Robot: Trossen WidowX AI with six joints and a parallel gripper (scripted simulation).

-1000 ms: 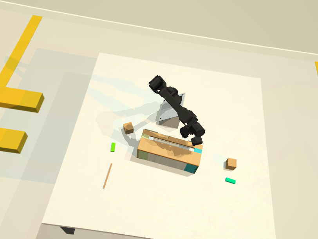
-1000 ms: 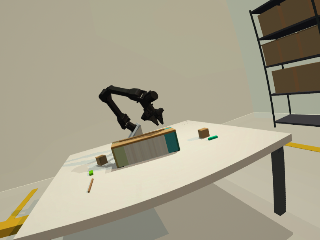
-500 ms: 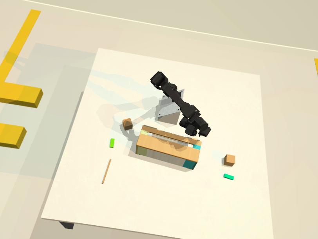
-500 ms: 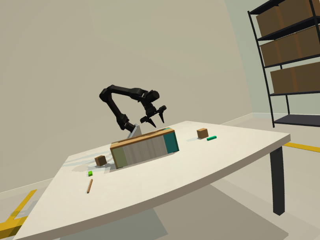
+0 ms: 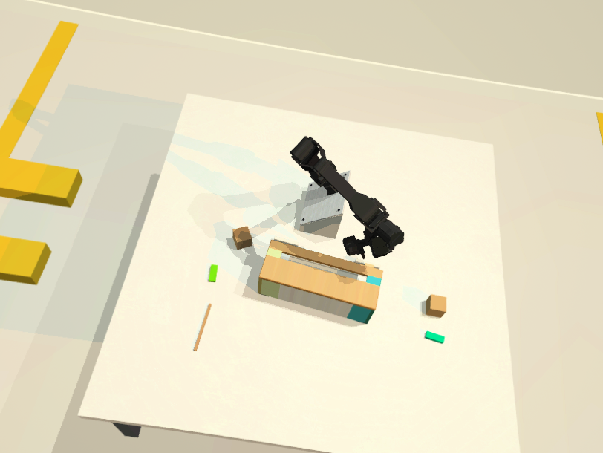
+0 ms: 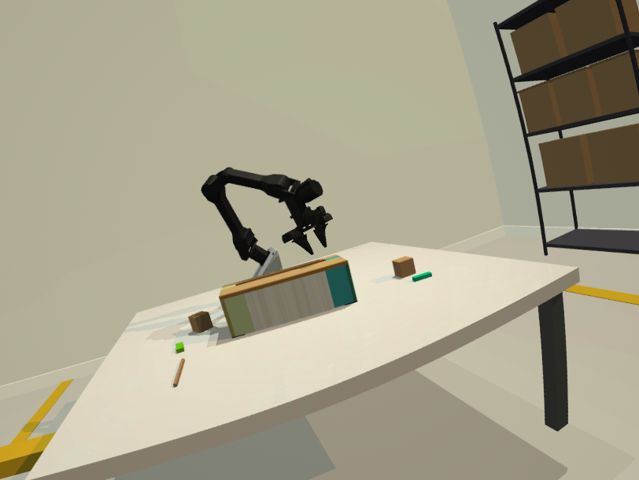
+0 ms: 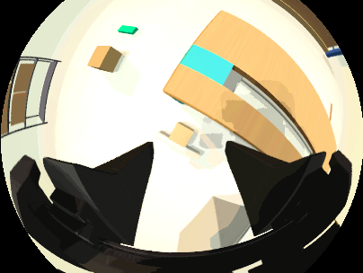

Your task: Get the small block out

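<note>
The tan block lies 2 cm behind my gripper tip, 1 cm to the left of it and 13 cm below it. The rest, counted from my gripper tip: thin wooden stick (29 cm ahead, 50 cm to the right, 15 cm below); then box (5 cm ahead, 15 cm to the right, 9 cm below).
</note>
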